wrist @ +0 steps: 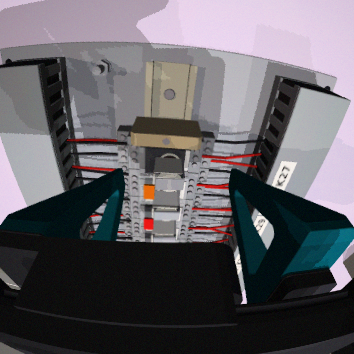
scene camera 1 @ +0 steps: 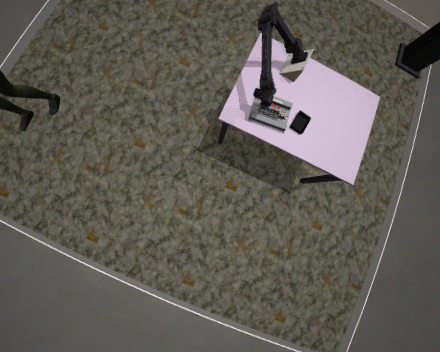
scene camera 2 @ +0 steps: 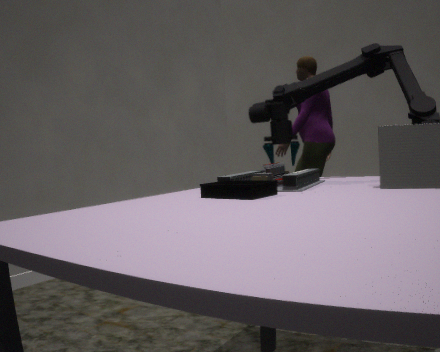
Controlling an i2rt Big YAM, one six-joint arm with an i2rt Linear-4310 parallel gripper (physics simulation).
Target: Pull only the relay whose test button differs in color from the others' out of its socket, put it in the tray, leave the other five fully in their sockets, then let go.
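Places are measured from the arm's base along level axes (x ahead, y left, z up), in metres.
Pixels of known places: gripper, between the fingertips: (wrist: pixel 176 176) (scene camera 1: pixel 262 104) (scene camera 2: pixel 283 166); arm's base, origin of its link: (scene camera 1: pixel 299 58) (scene camera 2: pixel 429 148).
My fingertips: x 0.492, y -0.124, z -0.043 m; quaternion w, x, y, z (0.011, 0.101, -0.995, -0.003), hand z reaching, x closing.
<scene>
For each thing: its middle in the pictures, then the offset to it from my fingertips. "spot": a spot on its surface instead. Level surfaces: height alone.
- relay with an orange test button, middle of its body: (wrist: pixel 163 171) dx +0.008, dy +0.004, dz -0.009 m
- relay with a red test button, middle of its body: (wrist: pixel 161 202) dx +0.005, dy +0.031, dz -0.009 m
- grey relay top, a spot on its surface: (wrist: pixel 168 165) spot: dx +0.006, dy -0.007, dz +0.000 m
- tan end block, middle of its body: (wrist: pixel 166 131) dx +0.010, dy -0.014, dz -0.031 m
- black tray, middle of its body: (scene camera 2: pixel 238 189) (scene camera 1: pixel 300 122) dx -0.028, dy +0.350, dz -0.039 m
- K27 label, a spot on its surface: (wrist: pixel 283 176) spot: dx -0.081, dy -0.006, dz -0.013 m
- pink table, height of its surface: dz -0.057 m
My gripper (scene camera 2: pixel 283 163) (wrist: pixel 176 176) is open and empty, pointing down over the relay row, its teal fingers to either side of the row. In the wrist view, a relay with an orange test button (wrist: pixel 149 192) and a relay with a red test button (wrist: pixel 148 224) sit in the row. Another grey relay top (wrist: pixel 168 165) is nearest the tan end block (wrist: pixel 166 140); its button does not show. The remaining relays are hidden behind the gripper body. The black tray (scene camera 1: pixel 301 122) (scene camera 2: pixel 239 190) lies beside the relay panel.
Grey slotted wire ducts (wrist: pixel 22 100) (wrist: pixel 320 117) flank the row, with red and black wires running to the sockets. One duct carries a K27 label (wrist: pixel 283 176). The arm's grey pedestal (scene camera 2: pixel 410 157) stands on the pink table (scene camera 1: pixel 330 110) (scene camera 2: pixel 200 240). A person (scene camera 2: pixel 316 117) stands behind.
</scene>
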